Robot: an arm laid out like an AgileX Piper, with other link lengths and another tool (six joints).
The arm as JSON. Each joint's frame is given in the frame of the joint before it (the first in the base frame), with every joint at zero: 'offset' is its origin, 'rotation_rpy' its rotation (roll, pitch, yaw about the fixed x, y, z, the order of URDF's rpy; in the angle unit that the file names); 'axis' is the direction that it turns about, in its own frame. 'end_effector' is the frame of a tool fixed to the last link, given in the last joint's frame.
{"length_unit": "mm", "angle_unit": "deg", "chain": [
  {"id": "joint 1", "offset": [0.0, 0.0, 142.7], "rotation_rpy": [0.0, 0.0, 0.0], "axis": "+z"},
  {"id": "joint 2", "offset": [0.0, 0.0, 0.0], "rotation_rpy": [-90.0, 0.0, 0.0], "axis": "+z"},
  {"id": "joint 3", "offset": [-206.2, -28.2, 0.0], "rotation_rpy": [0.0, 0.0, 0.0], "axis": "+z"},
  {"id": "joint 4", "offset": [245.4, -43.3, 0.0], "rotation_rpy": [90.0, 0.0, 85.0], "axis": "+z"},
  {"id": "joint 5", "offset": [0.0, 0.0, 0.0], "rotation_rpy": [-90.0, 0.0, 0.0], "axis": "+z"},
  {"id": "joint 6", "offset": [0.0, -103.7, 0.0], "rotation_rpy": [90.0, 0.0, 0.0], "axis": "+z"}
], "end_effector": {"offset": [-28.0, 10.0, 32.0], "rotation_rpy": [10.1, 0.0, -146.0]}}
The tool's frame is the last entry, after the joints.
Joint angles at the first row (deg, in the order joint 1, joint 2, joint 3, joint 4, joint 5, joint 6):
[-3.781 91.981 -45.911 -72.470 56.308 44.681]
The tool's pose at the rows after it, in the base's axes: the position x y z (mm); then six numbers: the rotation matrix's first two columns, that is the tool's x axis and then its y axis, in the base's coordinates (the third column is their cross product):
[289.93, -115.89, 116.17, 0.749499, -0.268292, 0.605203, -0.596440, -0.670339, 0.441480]
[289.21, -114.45, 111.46, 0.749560, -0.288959, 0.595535, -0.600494, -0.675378, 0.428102]
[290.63, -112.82, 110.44, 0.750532, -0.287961, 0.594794, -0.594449, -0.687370, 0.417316]
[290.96, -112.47, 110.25, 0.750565, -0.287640, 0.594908, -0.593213, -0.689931, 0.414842]
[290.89, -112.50, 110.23, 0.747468, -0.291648, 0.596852, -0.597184, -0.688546, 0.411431]
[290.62, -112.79, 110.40, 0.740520, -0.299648, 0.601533, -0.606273, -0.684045, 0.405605]
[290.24, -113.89, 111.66, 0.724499, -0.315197, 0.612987, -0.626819, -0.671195, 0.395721]
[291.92, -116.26, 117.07, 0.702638, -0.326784, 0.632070, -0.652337, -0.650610, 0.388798]
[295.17, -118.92, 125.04, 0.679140, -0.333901, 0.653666, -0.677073, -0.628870, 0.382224]
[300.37, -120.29, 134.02, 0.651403, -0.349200, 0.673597, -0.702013, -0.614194, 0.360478]
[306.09, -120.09, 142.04, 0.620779, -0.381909, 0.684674, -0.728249, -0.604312, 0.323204]
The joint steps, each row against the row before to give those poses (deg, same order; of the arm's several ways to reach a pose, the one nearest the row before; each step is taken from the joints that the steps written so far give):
[0.000 1.066 0.001 1.549 -0.123 0.099]
[0.000 0.519 -0.002 1.318 -0.564 0.002]
[0.000 0.000 0.000 0.224 -0.965 -0.219]
[-0.001 -0.003 0.002 0.031 -0.215 -0.026]
[0.000 0.003 -0.002 0.098 0.000 0.244]
[0.000 -0.002 0.001 0.124 0.114 0.580]
[0.001 0.000 -0.133 0.154 0.507 1.242]
[-0.001 0.000 -0.925 0.000 1.216 1.044]
[0.002 0.001 -1.483 0.000 1.454 0.608]
[-0.002 0.000 -2.094 0.936 0.929 -0.014]
[0.001 0.099 -2.536 2.427 0.531 -0.668]

